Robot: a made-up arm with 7 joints.
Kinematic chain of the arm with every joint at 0, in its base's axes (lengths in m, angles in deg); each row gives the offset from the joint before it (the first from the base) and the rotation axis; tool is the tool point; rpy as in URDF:
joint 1: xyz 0 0 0.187 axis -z
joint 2: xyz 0 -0.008 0.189 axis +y
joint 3: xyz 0 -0.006 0.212 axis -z
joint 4: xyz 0 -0.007 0.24 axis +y
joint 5: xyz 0 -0.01 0.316 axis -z
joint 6: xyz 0 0 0.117 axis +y
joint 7: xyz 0 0 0.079 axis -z
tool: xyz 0 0 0 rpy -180 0 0
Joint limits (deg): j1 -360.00..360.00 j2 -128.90..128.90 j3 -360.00..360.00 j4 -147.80..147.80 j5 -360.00..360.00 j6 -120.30..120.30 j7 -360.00..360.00
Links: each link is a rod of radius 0.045 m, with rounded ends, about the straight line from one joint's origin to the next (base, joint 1, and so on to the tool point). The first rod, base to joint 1, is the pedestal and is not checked.
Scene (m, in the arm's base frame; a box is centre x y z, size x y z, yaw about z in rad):
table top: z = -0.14
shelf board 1: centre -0.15 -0.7 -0 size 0.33 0.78 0.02 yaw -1.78
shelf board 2: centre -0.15 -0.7 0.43 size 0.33 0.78 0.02 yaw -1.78
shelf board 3: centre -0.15 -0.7 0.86 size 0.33 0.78 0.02 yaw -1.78
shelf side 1: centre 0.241 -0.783 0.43 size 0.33 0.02 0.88 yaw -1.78
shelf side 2: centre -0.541 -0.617 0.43 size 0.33 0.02 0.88 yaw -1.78
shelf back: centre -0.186 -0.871 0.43 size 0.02 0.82 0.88 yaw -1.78
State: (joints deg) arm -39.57 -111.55 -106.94 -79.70 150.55 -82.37 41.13
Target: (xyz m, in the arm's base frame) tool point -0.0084 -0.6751 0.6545
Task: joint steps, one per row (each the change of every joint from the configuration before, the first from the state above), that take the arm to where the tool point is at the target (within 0.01 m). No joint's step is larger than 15 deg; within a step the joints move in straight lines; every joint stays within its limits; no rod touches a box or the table.
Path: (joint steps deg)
1: 7.66 -1.68 3.89 -12.82 -2.11 -3.20 0.00
2: 7.65 -1.67 3.90 -12.83 -2.11 -3.21 0.00
3: 7.66 -1.68 3.89 -12.82 -2.12 -3.20 0.00
4: 7.66 -1.67 3.90 -12.82 -2.11 -3.20 0.00
5: -11.16 11.25 -13.80 1.72 2.97 4.22 0.00
6: -11.15 11.26 -13.80 1.72 2.96 4.22 0.00
7: -11.16 11.25 -13.80 1.72 2.96 4.23 0.00
8: -3.63 0.44 3.80 14.30 0.57 1.38 0.00
9: -3.62 0.43 3.80 14.30 0.56 1.37 0.00
10: -3.63 0.44 3.80 14.29 0.57 1.38 0.00

